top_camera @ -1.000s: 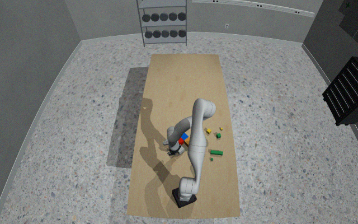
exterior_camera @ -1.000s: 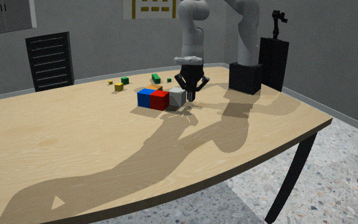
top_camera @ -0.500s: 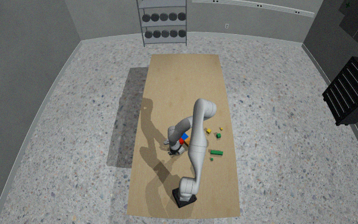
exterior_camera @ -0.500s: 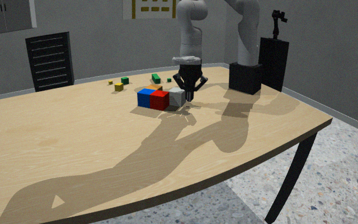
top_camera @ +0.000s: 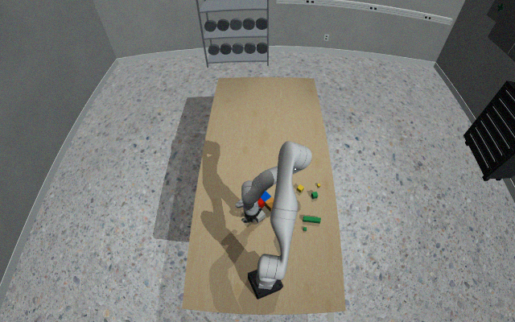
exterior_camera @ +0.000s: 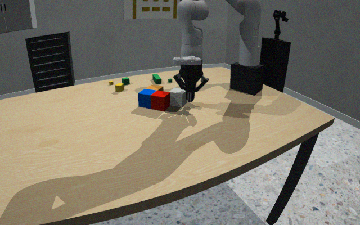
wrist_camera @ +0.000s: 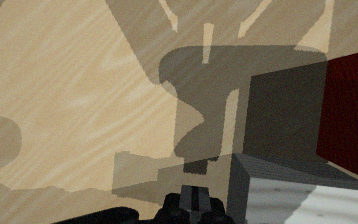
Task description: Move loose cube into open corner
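Now: hand 30 mm short of the white cube, 30 mm to the left of it and 10 mm above it. The rest, counted from my hand: blue cube: 140 mm ahead, 50 mm to the right, 10 mm below; then long green block: 40 mm ahead, 330 mm to the right, 20 mm below; then red cube: 110 mm ahead, 20 mm to the right, 10 mm below.
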